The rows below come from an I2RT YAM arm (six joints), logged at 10 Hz.
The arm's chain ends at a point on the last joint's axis. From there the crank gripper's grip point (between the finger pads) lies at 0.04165 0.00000 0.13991 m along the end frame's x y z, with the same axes.
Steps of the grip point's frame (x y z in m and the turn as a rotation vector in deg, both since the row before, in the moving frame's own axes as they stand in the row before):
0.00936, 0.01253, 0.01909, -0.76, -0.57, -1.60
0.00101, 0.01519, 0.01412, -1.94, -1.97, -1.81
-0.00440, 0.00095, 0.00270, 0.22, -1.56, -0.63
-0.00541, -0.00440, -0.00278, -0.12, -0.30, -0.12
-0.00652, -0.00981, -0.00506, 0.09, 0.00, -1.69
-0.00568, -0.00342, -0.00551, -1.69, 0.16, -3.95
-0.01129, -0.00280, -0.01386, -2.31, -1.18, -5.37
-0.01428, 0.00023, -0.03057, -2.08, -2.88, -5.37
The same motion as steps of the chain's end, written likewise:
0.01074, 0.01182, 0.01869, -0.76, -0.57, -1.60
0.00579, 0.01167, 0.01283, -1.94, -1.97, -1.81
-0.00057, 0.00193, 0.00162, 0.22, -1.56, -0.63
-0.00468, -0.00461, -0.00300, -0.12, -0.30, -0.12
-0.00650, -0.00836, -0.00506, 0.09, 0.00, -1.69
-0.00611, -0.00466, -0.00537, -1.69, 0.16, -3.95
-0.00849, -0.00469, -0.01465, -2.31, -1.18, -5.37
-0.00726, -0.00131, -0.03246, -2.08, -2.88, -5.37

